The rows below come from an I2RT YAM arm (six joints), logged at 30 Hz.
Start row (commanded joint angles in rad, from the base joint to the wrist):
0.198 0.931 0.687 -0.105 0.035 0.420
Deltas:
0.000 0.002 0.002 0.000 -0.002 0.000
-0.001 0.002 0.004 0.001 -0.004 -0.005
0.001 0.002 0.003 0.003 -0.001 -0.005
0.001 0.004 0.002 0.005 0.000 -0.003
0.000 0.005 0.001 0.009 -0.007 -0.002
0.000 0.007 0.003 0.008 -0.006 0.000
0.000 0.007 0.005 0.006 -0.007 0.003
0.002 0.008 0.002 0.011 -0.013 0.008
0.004 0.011 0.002 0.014 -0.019 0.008
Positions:
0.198 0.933 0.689 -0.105 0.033 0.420
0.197 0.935 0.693 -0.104 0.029 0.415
0.198 0.937 0.696 -0.101 0.028 0.410
0.199 0.941 0.698 -0.096 0.028 0.407
0.199 0.946 0.699 -0.087 0.021 0.405
0.199 0.953 0.702 -0.079 0.015 0.405
0.199 0.960 0.707 -0.073 0.008 0.408
0.201 0.968 0.709 -0.062 -0.005 0.416
0.205 0.979 0.711 -0.048 -0.024 0.424

